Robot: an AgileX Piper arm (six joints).
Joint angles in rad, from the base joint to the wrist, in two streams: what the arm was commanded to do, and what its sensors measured. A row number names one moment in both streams.
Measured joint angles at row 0: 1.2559, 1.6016, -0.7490, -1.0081, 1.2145, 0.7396
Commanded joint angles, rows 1 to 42: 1.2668, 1.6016, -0.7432, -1.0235, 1.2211, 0.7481; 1.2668, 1.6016, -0.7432, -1.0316, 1.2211, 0.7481; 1.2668, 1.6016, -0.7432, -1.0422, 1.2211, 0.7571; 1.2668, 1.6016, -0.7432, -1.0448, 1.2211, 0.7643; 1.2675, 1.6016, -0.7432, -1.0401, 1.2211, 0.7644; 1.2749, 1.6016, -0.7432, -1.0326, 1.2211, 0.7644; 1.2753, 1.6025, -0.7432, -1.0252, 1.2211, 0.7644; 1.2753, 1.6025, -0.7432, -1.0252, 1.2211, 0.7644; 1.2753, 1.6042, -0.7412, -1.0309, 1.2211, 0.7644; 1.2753, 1.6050, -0.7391, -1.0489, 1.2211, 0.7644; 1.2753, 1.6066, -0.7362, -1.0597, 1.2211, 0.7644; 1.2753, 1.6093, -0.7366, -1.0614, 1.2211, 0.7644; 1.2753, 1.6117, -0.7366, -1.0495, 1.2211, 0.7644; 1.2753, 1.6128, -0.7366, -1.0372, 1.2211, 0.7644; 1.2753, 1.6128, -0.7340, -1.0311, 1.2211, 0.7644; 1.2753, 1.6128, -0.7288, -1.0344, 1.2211, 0.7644; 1.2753, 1.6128, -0.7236, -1.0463, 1.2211, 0.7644; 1.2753, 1.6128, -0.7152, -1.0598, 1.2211, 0.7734; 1.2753, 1.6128, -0.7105, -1.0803, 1.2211, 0.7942; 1.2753, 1.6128, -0.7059, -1.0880, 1.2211, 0.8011; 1.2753, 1.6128, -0.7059, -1.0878, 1.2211, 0.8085; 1.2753, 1.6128, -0.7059, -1.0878, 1.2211, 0.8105; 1.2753, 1.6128, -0.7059, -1.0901, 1.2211, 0.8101; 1.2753, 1.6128, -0.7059, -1.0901, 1.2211, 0.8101; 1.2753, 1.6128, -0.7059, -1.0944, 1.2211, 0.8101; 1.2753, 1.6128, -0.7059, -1.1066, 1.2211, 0.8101; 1.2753, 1.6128, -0.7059, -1.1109, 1.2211, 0.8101; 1.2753, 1.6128, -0.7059, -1.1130, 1.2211, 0.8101; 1.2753, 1.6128, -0.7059, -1.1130, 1.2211, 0.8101; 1.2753, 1.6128, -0.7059, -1.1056, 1.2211, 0.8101; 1.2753, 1.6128, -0.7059, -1.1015, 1.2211, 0.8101; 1.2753, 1.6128, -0.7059, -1.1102, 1.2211, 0.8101; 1.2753, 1.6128, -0.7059, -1.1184, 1.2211, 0.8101; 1.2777, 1.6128, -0.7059, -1.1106, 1.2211, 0.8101; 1.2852, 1.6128, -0.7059, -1.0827, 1.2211, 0.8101; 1.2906, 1.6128, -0.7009, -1.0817, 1.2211, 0.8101; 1.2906, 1.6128, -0.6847, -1.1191, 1.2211, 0.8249; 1.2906, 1.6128, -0.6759, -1.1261, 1.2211, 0.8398; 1.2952, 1.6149, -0.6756, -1.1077, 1.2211, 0.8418; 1.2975, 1.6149, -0.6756, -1.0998, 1.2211, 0.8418; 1.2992, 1.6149, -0.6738, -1.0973, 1.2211, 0.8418; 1.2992, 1.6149, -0.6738, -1.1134, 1.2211, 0.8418
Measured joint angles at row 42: 1.2905, 1.6123, -0.6814, -1.1005, 1.2122, 0.8263
